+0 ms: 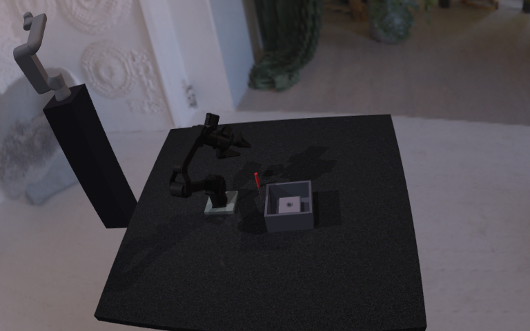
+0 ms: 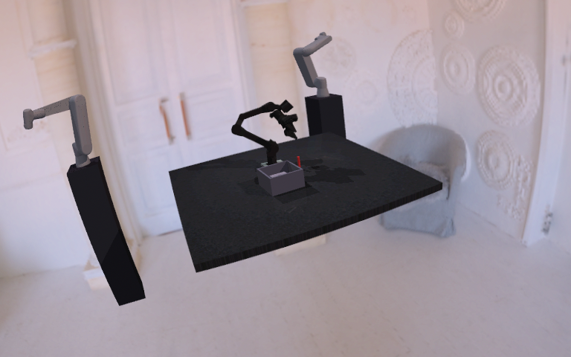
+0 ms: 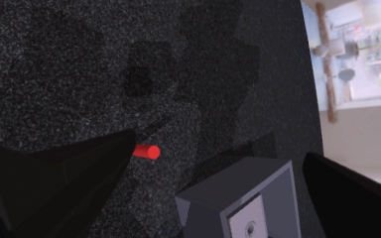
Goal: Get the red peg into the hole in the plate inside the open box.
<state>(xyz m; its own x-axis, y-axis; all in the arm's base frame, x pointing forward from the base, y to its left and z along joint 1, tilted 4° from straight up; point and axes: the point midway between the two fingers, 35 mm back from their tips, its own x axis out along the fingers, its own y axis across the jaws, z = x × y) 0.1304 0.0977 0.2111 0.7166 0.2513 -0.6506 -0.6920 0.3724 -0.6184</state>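
Now: the red peg 16 cm below my gripper tip, 2 cm to the right of it and 2 cm ahead of it. Also, from my gripper tip: grey box 21 cm to the right, 18 cm below, 17 cm ahead; then plate 21 cm to the right, 17 cm ahead, 16 cm below.
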